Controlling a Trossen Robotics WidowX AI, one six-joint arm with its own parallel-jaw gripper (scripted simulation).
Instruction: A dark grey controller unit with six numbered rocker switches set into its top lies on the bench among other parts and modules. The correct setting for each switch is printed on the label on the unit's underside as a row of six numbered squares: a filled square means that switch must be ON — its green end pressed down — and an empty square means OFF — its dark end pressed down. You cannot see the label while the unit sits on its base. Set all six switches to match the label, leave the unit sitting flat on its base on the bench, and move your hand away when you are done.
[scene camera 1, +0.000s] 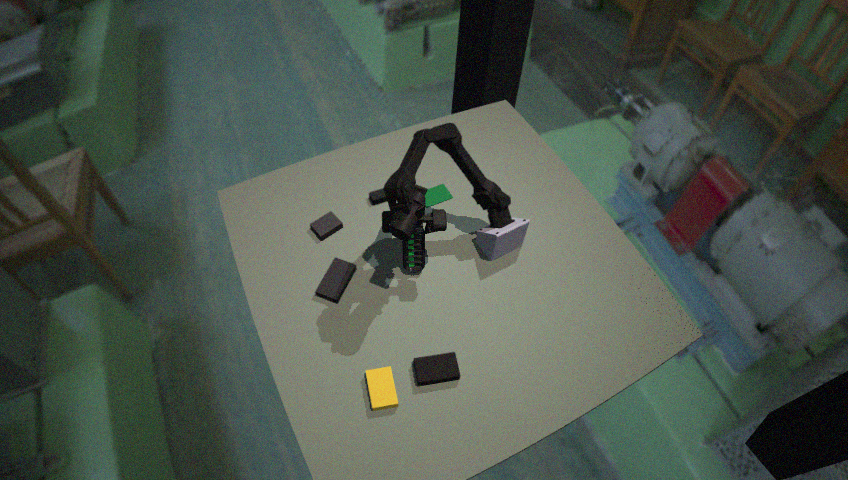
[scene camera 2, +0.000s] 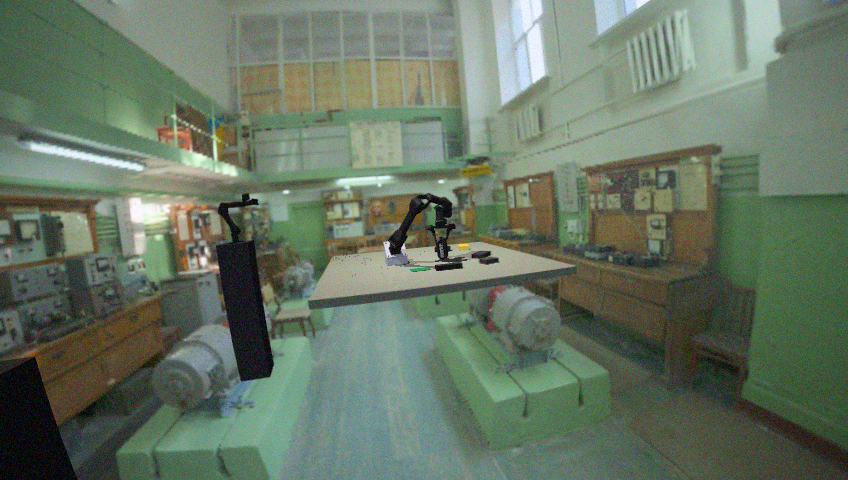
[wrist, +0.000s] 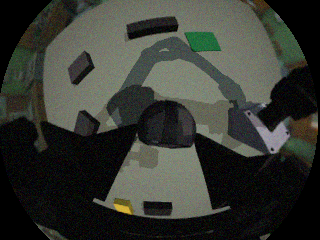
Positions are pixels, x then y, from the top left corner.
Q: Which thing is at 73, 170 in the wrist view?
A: My gripper.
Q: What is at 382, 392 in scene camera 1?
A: A yellow block.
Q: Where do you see a dark block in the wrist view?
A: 138, 29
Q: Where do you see my gripper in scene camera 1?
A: At 413, 233
